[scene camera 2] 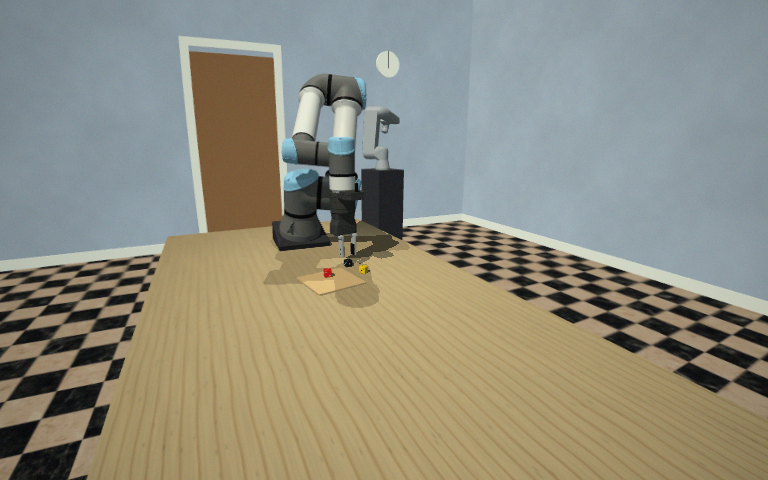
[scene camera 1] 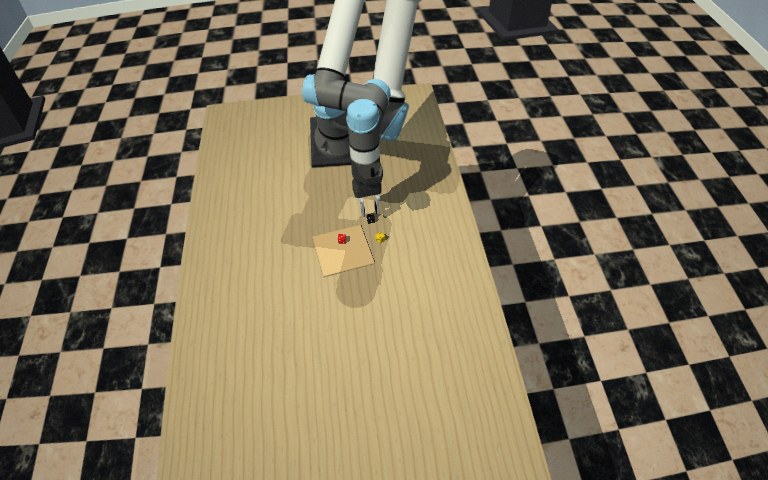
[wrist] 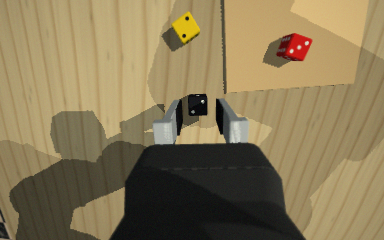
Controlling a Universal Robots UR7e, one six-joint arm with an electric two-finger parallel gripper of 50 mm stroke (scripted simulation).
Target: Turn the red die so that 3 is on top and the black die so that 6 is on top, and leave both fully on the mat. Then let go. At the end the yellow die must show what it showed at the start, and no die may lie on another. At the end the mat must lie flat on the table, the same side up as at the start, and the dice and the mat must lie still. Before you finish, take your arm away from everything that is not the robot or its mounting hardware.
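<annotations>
Scene camera 2 shows a tan mat [341,279]. Scene camera 1 and the wrist view show the mat as well, and on it [scene camera 1: 356,240] and [wrist: 251,41] are the same spot.
</annotations>
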